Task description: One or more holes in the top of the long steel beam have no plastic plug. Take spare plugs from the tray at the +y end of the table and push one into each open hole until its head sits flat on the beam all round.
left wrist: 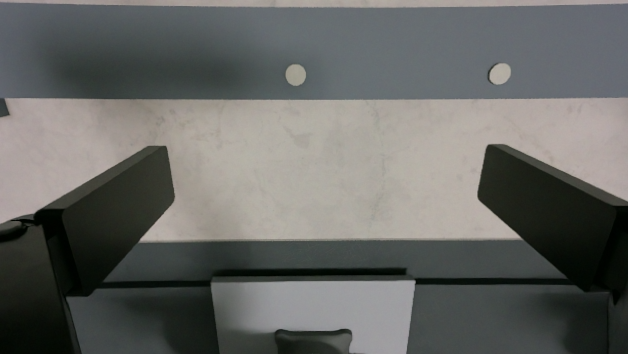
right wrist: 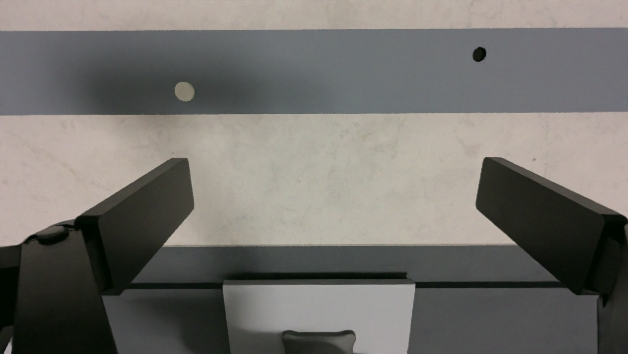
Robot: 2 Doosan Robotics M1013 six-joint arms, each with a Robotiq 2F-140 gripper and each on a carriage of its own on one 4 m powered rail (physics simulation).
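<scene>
The long grey steel beam [left wrist: 390, 45] [right wrist: 325, 65] runs across the upper part of both views. In the left wrist view two pale plug heads sit on it, one plug [left wrist: 295, 75] near the middle and another plug [left wrist: 499, 74] at the right. In the right wrist view a plug [right wrist: 184, 91] sits left of the middle, and a dark open hole [right wrist: 479, 54] shows at the right. My left gripper [left wrist: 327, 171] is open and empty, short of the beam in its view. My right gripper [right wrist: 335, 182] is open and empty, also short of the beam. The plug tray does not show in these views.
A pale mottled surface [left wrist: 325, 170] [right wrist: 325, 175] lies below the beam in both views. A dark grey band [left wrist: 310, 255] [right wrist: 320, 260] crosses beneath it, with a light grey plate [left wrist: 250, 305] [right wrist: 260, 310] at the bottom. A small grey piece [left wrist: 3, 108] shows at the left edge of the left wrist view.
</scene>
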